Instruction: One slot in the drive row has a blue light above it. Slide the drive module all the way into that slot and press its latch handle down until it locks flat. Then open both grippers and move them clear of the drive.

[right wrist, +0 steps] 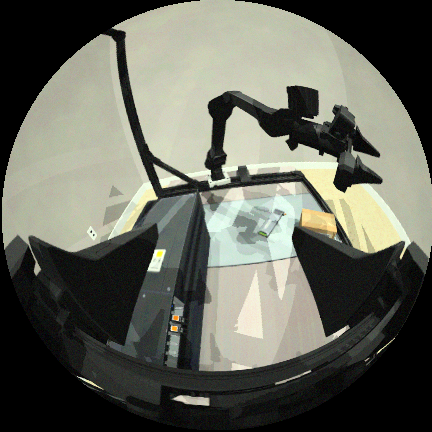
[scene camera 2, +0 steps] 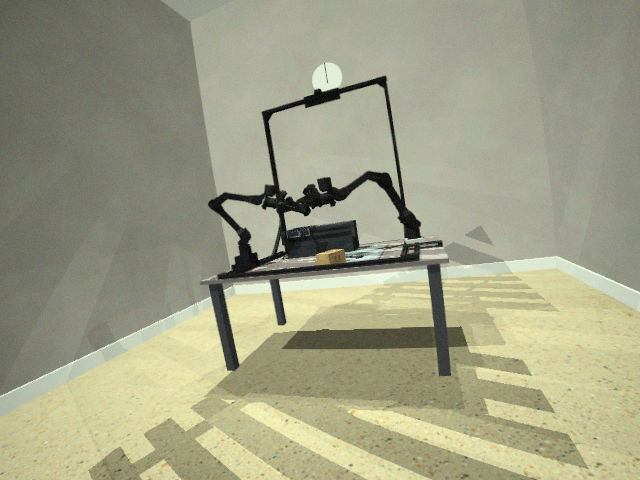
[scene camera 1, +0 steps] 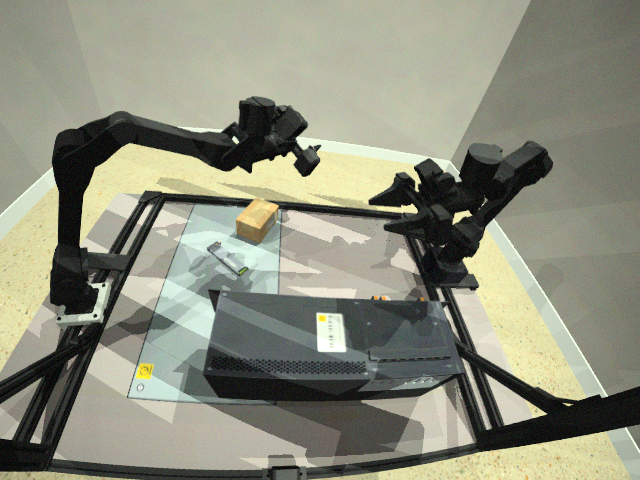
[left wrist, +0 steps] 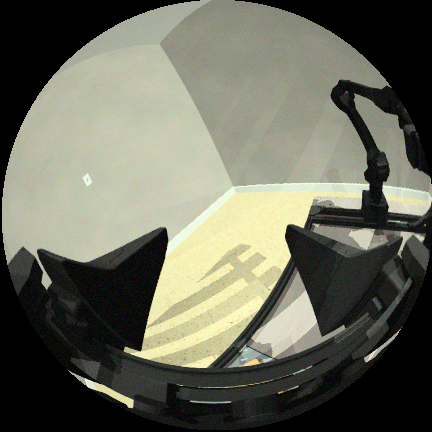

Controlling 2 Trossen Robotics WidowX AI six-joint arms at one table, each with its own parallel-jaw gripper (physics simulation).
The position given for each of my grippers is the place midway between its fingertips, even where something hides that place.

My left gripper [scene camera 1: 310, 134] is open, holding nothing. Also in view: a tan cardboard box [scene camera 1: 258, 218]. My right gripper [scene camera 1: 375, 214] is open and holds nothing.
The tan cardboard box shows as well in the right wrist view [right wrist: 324, 223]. My left gripper also shows in the right wrist view [right wrist: 380, 167] and in the left wrist view [left wrist: 228, 232]. My right gripper also shows in the right wrist view [right wrist: 227, 231].
